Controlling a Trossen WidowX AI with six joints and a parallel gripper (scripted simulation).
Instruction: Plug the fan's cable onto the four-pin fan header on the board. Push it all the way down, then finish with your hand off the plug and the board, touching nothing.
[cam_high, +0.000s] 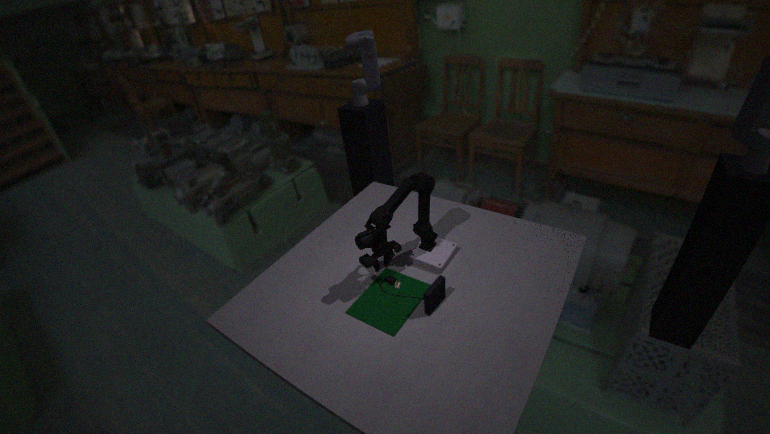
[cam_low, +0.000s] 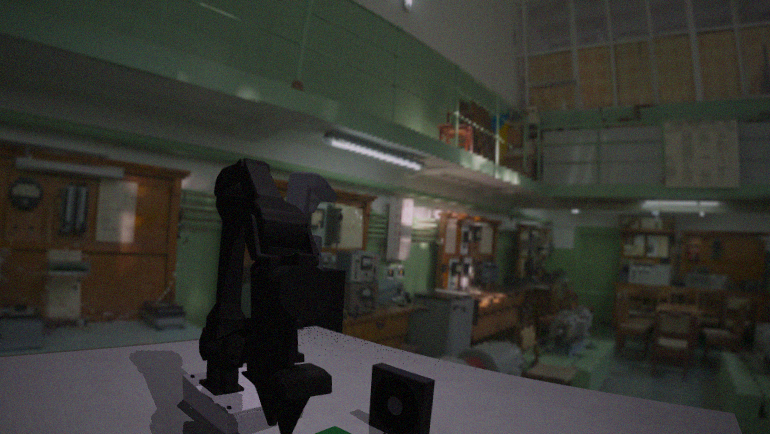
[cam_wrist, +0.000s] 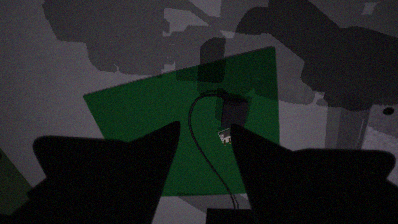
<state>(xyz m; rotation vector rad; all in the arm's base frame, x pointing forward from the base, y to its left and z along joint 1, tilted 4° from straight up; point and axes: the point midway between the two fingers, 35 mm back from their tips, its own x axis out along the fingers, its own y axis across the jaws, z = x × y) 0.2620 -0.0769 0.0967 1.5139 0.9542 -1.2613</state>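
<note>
Right now my gripper tip is 80 mm above the dark plug, 30 mm past it and 20 mm to the right of it. The rest, counted from my gripper tip: black fan (250 mm to the left, 30 mm below); green board (100 mm below, 70 mm to the left, 60 mm ahead).
</note>
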